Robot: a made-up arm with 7 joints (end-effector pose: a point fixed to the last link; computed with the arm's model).
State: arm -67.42 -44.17 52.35 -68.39 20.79 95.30 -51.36
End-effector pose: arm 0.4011 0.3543 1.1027 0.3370 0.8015 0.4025 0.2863
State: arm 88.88 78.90 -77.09 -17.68 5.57 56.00 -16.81
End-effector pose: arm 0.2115 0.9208 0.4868 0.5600 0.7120 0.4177 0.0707
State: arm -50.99 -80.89 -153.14 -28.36 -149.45 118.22 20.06
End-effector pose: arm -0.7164 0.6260 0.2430 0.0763 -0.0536 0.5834 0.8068
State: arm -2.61 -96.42 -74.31 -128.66 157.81 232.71 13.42
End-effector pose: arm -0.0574 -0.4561 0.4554 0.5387 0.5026 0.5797 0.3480
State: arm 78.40 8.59 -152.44 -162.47 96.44 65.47 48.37
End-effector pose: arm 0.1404 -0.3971 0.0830 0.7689 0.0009 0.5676 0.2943
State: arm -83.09 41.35 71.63 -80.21 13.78 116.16 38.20
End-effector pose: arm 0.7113 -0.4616 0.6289 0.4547 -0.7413 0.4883 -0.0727
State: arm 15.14 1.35 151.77 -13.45 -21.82 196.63 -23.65
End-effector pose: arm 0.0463 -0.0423 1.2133 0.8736 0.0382 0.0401 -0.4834
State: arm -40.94 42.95 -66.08 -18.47 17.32 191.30 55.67
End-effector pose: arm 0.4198 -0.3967 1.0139 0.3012 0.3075 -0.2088 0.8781
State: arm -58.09 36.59 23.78 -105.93 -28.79 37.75 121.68
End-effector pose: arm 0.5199 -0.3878 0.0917 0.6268 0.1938 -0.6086 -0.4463
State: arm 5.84 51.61 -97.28 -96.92 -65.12 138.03 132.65
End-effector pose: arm 0.3440 -0.6894 0.5920 0.6628 0.1181 -0.5743 0.4658
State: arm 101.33 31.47 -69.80 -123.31 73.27 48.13 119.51
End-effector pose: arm 0.5320 0.3658 0.2065 0.4210 0.4209 -0.5973 -0.5374
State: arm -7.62 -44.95 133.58 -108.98 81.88 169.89 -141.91
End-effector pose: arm -0.3428 0.6047 0.2468 0.0371 0.2336 -0.9145 -0.3284
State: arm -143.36 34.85 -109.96 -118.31 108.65 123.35 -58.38
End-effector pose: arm -0.2088 0.6286 0.5683 0.5788 -0.4134 -0.7018 0.0390
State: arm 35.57 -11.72 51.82 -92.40 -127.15 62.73 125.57
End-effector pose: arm -0.0007 0.6768 0.8532 0.1853 -0.2611 0.3614 -0.8757
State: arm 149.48 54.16 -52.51 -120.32 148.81 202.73 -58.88
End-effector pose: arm 0.0593 0.4896 0.1560 0.0894 -0.8865 -0.1574 -0.4258
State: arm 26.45 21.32 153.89 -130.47 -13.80 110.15 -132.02
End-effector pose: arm -0.6500 -0.0008 0.5437 0.0316 -0.9357 0.3512 0.0089
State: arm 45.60 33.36 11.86 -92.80 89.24 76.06 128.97
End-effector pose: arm 0.4351 0.7003 0.2692 0.3335 0.4173 -0.4545 -0.7128
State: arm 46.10 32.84 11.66 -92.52 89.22 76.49 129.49
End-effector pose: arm 0.4335 0.7039 0.2790 0.3321 0.4211 -0.4566 -0.7099
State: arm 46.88 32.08 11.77 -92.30 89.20 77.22 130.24
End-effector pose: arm 0.4254 0.7114 0.2920 0.3328 0.4263 -0.4581 -0.7055
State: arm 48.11 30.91 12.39 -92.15 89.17 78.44 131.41
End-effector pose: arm 0.4066 0.7249 0.3107 0.3370 0.4340 -0.4585 -0.6985
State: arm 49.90 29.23 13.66 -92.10 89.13 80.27 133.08
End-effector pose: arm 0.3734 0.7445 0.3364 0.3453 0.4447 -0.4572 -0.6885
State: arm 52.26 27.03 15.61 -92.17 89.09 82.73 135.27
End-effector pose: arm 0.3239 0.7678 0.3691 0.3576 0.4583 -0.4543 -0.6751
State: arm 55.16 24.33 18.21 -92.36 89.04 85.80 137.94
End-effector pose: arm 0.2575 0.7907 0.4081 0.3731 0.4747 -0.4497 -0.6582
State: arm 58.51 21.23 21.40 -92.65 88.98 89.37 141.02
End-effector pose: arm 0.1749 0.8081 0.4520 0.3910 0.4934 -0.4433 -0.6381
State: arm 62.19 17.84 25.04 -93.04 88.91 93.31 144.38
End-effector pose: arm 0.0797 0.8147 0.4983 0.4098 0.5138 -0.4355 -0.6152
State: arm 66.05 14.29 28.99 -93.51 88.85 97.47 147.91
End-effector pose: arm -0.0229 0.8066 0.5443 0.4284 0.5350 -0.4265 -0.5902
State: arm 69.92 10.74 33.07 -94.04 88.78 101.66 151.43
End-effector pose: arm -0.1262 0.7824 0.5873 0.4455 0.5562 -0.4168 -0.5643
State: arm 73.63 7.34 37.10 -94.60 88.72 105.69 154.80
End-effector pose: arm -0.2235 0.7441 0.6247 0.4603 0.5766 -0.4067 -0.5387
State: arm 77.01 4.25 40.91 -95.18 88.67 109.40 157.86
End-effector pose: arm -0.3089 0.6963 0.6548 0.4723 0.5953 -0.3971 -0.5145
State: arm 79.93 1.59 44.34 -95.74 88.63 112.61 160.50
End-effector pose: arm -0.3794 0.6452 0.6771 0.4818 0.6118 -0.3883 -0.4928
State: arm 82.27 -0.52 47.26 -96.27 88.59 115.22 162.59
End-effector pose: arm -0.4335 0.5974 0.6917 0.4888 0.6254 -0.3807 -0.4744
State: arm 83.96 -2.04 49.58 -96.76 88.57 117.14 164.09
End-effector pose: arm -0.4719 0.5583 0.6995 0.4939 0.6358 -0.3748 -0.4597
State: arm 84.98 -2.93 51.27 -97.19 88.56 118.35 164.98
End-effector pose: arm -0.4966 0.5313 0.7016 0.4978 0.6428 -0.3708 -0.4489
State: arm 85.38 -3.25 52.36 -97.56 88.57 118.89 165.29
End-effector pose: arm -0.5099 0.5171 0.6995 0.5008 0.6467 -0.3684 -0.4419
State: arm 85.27 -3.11 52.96 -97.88 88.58 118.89 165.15
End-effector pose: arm -0.5145 0.5139 0.6942 0.5033 0.6481 -0.3674 -0.4378
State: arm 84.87 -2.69 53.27 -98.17 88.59 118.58 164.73
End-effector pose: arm -0.5142 0.5172 0.6871 0.5057 0.6478 -0.3672 -0.4356
